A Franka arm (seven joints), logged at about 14 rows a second.
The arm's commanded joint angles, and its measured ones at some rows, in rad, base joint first. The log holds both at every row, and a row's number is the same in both.
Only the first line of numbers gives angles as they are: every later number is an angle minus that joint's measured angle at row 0.
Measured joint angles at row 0:
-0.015 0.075 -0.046 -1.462 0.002 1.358 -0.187
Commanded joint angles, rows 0 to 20:
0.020 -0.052 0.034 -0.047 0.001 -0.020 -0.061
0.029 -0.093 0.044 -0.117 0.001 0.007 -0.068
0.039 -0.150 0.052 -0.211 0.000 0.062 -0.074
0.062 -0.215 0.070 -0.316 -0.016 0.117 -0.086
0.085 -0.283 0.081 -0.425 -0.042 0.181 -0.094
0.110 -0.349 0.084 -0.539 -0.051 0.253 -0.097
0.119 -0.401 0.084 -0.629 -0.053 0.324 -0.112
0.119 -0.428 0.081 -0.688 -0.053 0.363 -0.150
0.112 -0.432 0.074 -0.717 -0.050 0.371 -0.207
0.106 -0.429 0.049 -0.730 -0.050 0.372 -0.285
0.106 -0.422 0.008 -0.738 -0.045 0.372 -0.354
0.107 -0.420 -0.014 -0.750 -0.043 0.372 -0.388
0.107 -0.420 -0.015 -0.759 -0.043 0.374 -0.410
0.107 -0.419 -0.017 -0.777 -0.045 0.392 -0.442
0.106 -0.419 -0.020 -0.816 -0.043 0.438 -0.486
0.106 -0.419 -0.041 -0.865 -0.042 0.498 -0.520
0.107 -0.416 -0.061 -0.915 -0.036 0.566 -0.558
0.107 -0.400 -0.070 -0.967 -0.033 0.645 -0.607
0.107 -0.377 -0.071 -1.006 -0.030 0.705 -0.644
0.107 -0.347 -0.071 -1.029 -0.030 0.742 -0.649
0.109 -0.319 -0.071 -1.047 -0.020 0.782 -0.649
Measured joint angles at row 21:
0.105 -0.360 -0.067 -1.006 -0.038 0.708 -0.615
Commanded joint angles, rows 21 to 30:
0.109 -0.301 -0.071 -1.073 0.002 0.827 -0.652
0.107 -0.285 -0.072 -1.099 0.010 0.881 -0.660
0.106 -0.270 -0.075 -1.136 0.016 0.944 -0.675
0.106 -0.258 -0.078 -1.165 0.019 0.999 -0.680
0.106 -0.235 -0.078 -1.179 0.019 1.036 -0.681
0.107 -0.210 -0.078 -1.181 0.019 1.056 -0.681
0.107 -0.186 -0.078 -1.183 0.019 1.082 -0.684
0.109 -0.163 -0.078 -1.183 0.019 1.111 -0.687
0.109 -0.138 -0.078 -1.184 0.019 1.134 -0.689
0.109 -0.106 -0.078 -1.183 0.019 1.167 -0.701
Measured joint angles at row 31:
0.105 -0.166 -0.071 -1.179 -0.004 1.105 -0.659
